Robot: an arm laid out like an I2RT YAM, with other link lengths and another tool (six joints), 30 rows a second.
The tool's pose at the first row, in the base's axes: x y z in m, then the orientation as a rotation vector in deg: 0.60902 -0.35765 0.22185 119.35 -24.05 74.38
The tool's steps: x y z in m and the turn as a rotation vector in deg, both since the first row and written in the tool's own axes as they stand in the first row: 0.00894 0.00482 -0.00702 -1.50 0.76 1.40; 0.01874 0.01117 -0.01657 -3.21 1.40 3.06; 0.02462 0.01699 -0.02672 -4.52 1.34 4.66; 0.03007 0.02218 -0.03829 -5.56 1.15 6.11; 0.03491 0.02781 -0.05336 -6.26 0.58 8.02
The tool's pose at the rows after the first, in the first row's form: 0.60562 -0.35601 0.23360 117.60 -26.09 75.23; 0.60002 -0.35376 0.24743 115.74 -28.56 75.99; 0.59251 -0.35097 0.25779 114.70 -31.04 76.19; 0.58419 -0.34680 0.26798 113.95 -33.26 76.30; 0.57296 -0.34066 0.27886 113.73 -35.97 76.44
